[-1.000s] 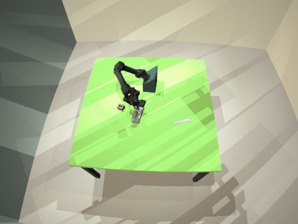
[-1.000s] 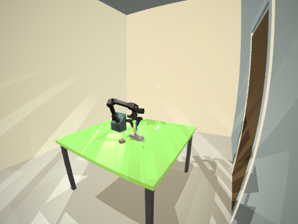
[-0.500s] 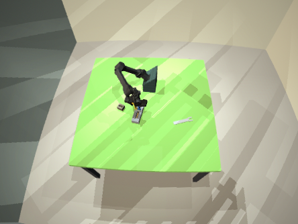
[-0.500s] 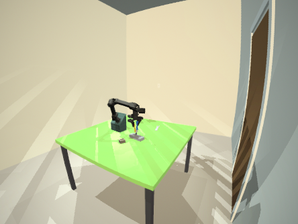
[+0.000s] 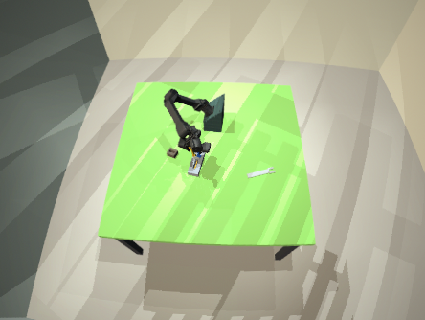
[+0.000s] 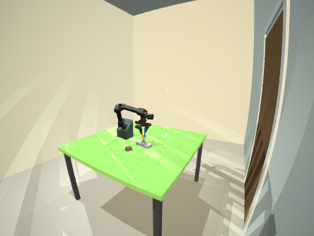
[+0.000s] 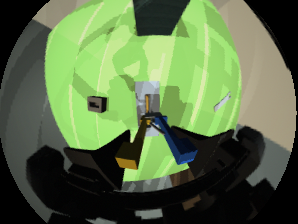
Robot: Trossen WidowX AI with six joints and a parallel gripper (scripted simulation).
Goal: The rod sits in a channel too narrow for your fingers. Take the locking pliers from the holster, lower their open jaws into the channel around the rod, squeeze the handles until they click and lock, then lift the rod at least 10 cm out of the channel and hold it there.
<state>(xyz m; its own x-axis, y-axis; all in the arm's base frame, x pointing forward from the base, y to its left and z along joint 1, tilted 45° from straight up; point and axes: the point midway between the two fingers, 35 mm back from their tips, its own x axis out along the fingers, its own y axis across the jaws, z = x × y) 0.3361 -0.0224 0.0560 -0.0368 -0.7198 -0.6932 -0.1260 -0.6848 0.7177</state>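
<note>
The yellow handle is 20 mm to the right of my gripper tip. The rest, counted from my gripper tip: brown holster (170 mm to the right, 130 mm below, 60 mm behind); grey channel block (120 mm below); orange rod (130 mm below).
</note>
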